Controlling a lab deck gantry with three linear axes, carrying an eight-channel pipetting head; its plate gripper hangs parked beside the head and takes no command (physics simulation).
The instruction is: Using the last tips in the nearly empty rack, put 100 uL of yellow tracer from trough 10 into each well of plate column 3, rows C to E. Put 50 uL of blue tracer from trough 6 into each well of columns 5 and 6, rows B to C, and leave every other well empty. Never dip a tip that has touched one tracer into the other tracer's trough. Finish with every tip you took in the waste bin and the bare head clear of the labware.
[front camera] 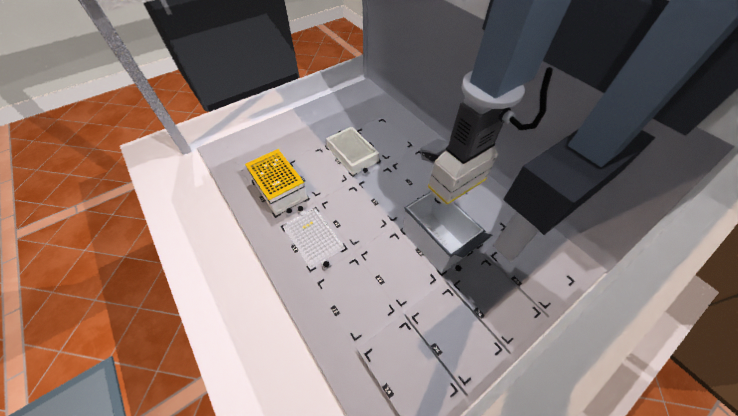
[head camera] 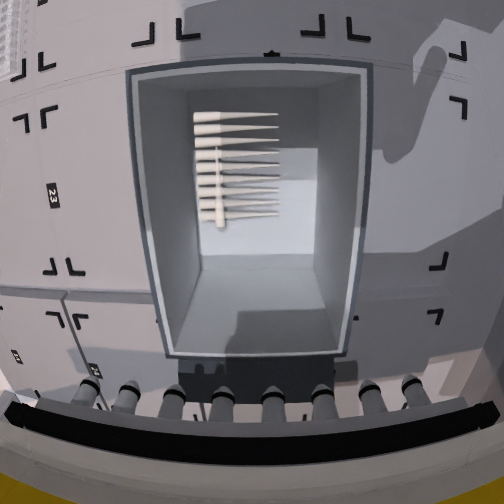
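The pipetting head (front camera: 458,178) is above the grey waste bin (front camera: 431,242) (head camera: 167,200). Its nozzles (head camera: 273,405) show bare at the bottom of the head view. Several pale tips (head camera: 237,165) lie side by side in the bin, with one across them. The plate gripper (front camera: 514,238) hangs beside the head; one grey finger shows, so its opening cannot be judged. The yellow tip rack (front camera: 285,192) has a few pale spots among dark holes. The clear plate (front camera: 315,242) shows a short yellow line of wells; no blue shows. The trough block (front camera: 361,164) looks pale, its liquids indistinct.
A dark carriage block (front camera: 547,191) hangs right of the bin, under a blue-grey column (front camera: 635,93). Black corner marks and numbered labels dot the deck (front camera: 372,304). A grey back wall (front camera: 408,62) rises behind. The plate's corner also shows at the head view's upper left.
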